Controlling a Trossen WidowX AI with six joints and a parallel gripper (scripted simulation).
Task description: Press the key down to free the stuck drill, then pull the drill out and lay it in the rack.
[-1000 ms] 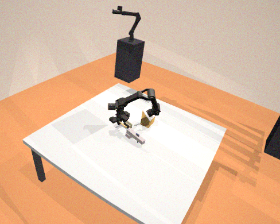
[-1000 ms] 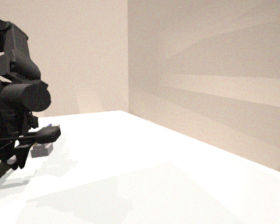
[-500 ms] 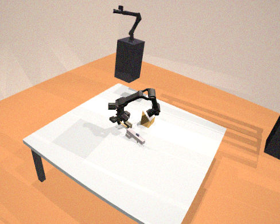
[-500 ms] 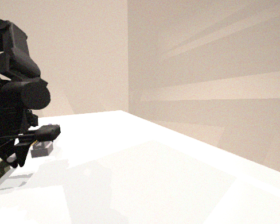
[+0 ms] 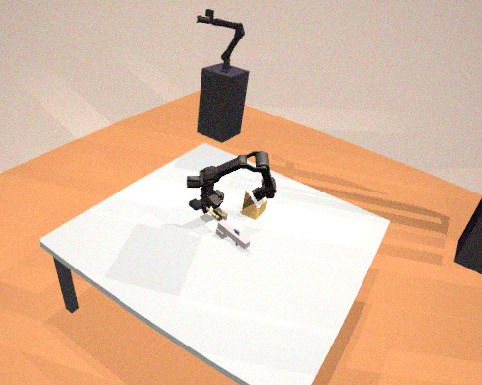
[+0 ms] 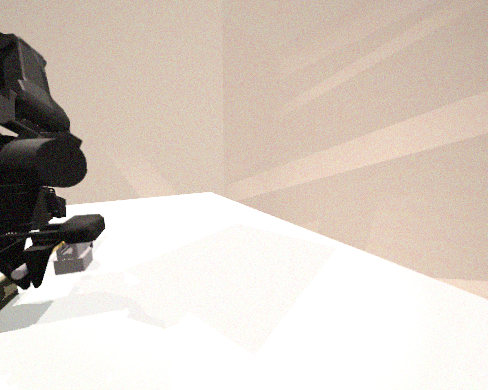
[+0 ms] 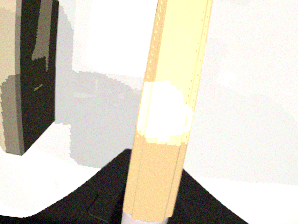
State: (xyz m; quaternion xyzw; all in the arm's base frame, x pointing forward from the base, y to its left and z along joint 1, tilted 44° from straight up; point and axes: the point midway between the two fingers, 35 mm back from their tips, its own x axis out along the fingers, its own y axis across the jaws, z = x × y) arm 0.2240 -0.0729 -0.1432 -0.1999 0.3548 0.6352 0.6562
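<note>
My gripper tip is 10 mm short of the drill, 40 mm to the right of it and 30 mm below it. The rest, counted from my gripper tip: blue key: 50 mm ahead, 220 mm to the left, 10 mm above; rack: 70 mm behind, 40 mm to the left, 20 mm below.
</note>
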